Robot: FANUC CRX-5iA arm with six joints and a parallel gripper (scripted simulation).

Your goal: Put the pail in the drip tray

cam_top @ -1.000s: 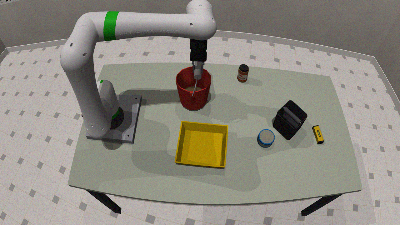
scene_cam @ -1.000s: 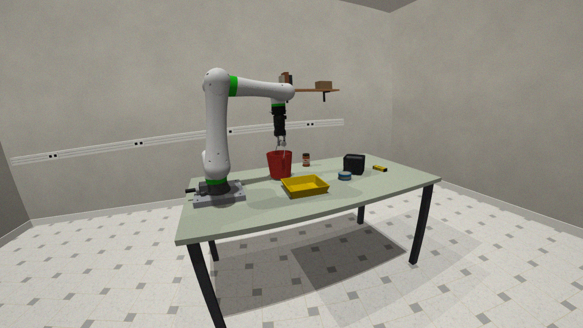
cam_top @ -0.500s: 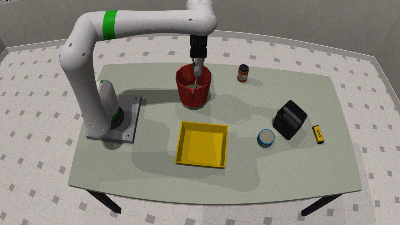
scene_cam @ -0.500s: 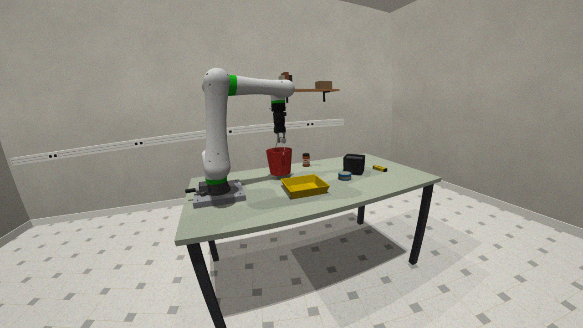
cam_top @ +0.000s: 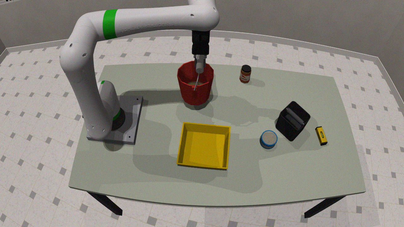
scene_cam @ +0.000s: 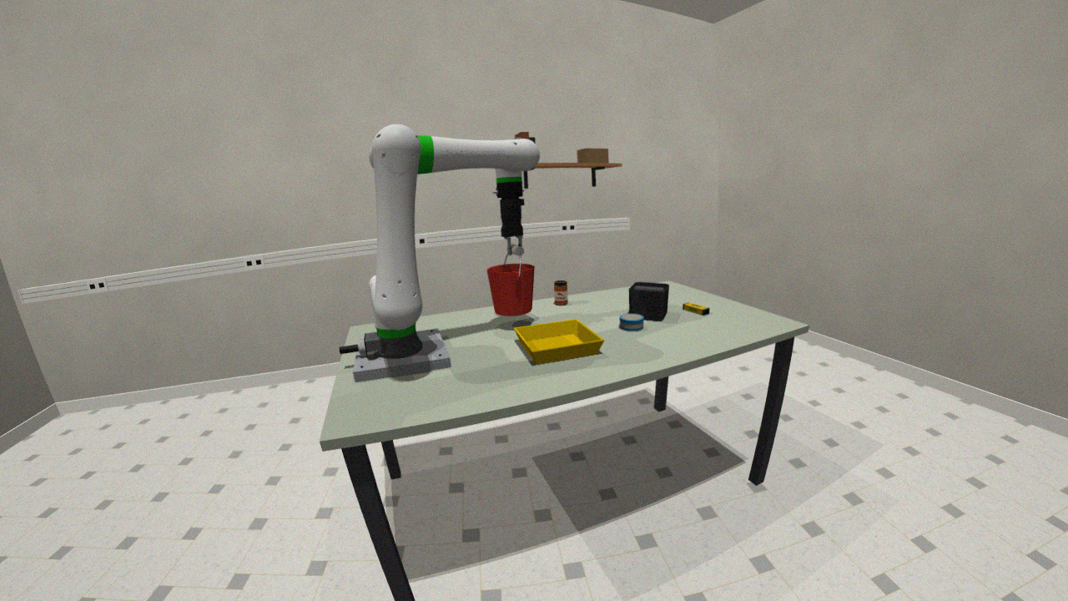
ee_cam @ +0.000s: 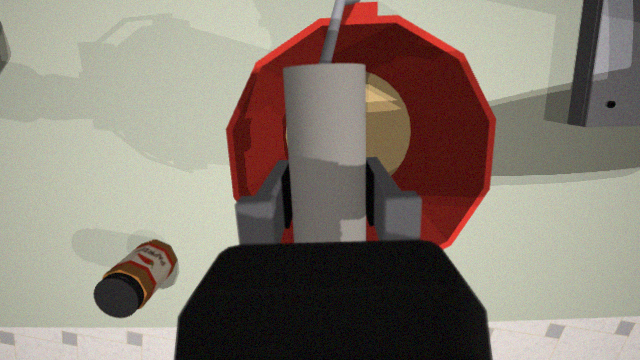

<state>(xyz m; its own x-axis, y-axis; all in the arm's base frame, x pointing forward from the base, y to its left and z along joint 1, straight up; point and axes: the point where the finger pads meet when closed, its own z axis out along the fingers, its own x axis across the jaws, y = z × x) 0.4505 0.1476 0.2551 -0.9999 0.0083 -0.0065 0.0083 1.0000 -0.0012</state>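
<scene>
Right now the red pail is 1 cm behind my hand and 9 cm below it. Also, from my hand: pail handle (1 cm behind, 3 cm below); yellow drip tray (3 cm ahead, 28 cm to the right, 27 cm below); jar (25 cm ahead, 18 cm to the left, 24 cm below).
</scene>
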